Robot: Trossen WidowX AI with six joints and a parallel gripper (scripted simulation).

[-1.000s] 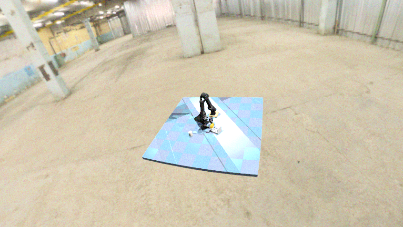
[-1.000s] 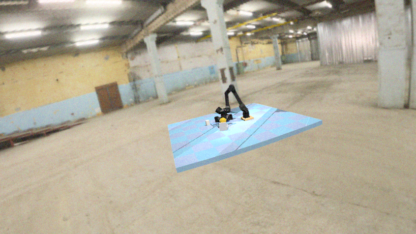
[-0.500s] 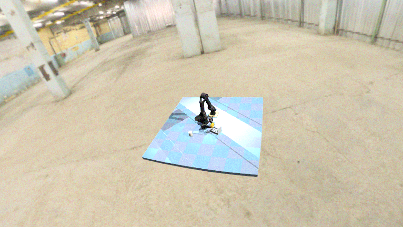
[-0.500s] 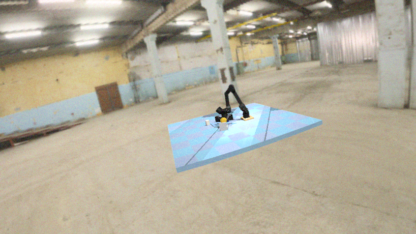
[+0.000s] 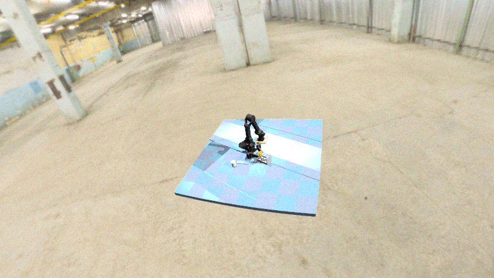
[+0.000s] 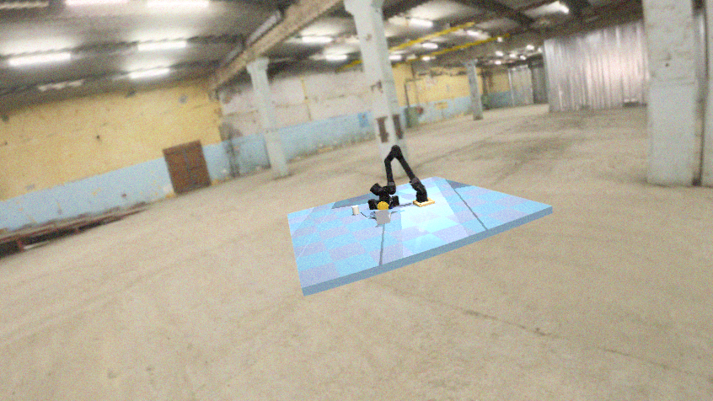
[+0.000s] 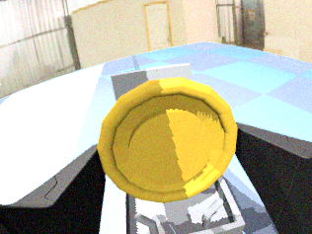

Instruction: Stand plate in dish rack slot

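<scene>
Right now my gripper tip is 10 mm to the left of the plate. Also, from my gripper tip: white cup (250 mm to the right, 130 mm ahead, 40 mm below); then dish rack (40 mm below, 30 mm to the left, 10 mm ahead); then blue spoon (190 mm to the right, 90 mm behind, 60 mm below).
</scene>
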